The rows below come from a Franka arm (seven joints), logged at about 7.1 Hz.
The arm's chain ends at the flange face. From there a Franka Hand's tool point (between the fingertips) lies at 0.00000 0.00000 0.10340 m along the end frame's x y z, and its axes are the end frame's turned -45 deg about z.
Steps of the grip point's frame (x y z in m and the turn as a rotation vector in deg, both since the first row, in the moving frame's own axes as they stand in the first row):
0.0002 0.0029 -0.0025 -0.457 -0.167 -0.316
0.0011 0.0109 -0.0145 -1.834 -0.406 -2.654
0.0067 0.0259 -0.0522 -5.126 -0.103 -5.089
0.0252 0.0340 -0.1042 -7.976 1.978 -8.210
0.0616 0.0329 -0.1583 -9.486 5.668 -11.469
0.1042 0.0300 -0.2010 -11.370 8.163 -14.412
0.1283 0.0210 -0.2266 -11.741 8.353 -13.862
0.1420 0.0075 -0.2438 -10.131 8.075 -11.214
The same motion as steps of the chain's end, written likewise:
0.0018 0.0011 -0.0025 -0.441 0.205 -0.316
0.0066 0.0041 -0.0144 -1.584 1.010 -2.654
0.0164 0.0072 -0.0518 -3.697 3.552 -5.089
0.0287 -0.0005 -0.1031 -4.241 7.039 -8.210
0.0472 -0.0232 -0.1564 -2.700 10.715 -11.469
0.0700 -0.0534 -0.1979 -2.268 13.812 -14.412
0.0799 -0.0770 -0.2234 -2.396 14.209 -13.862
0.0826 -0.0954 -0.2412 -1.454 12.874 -11.214

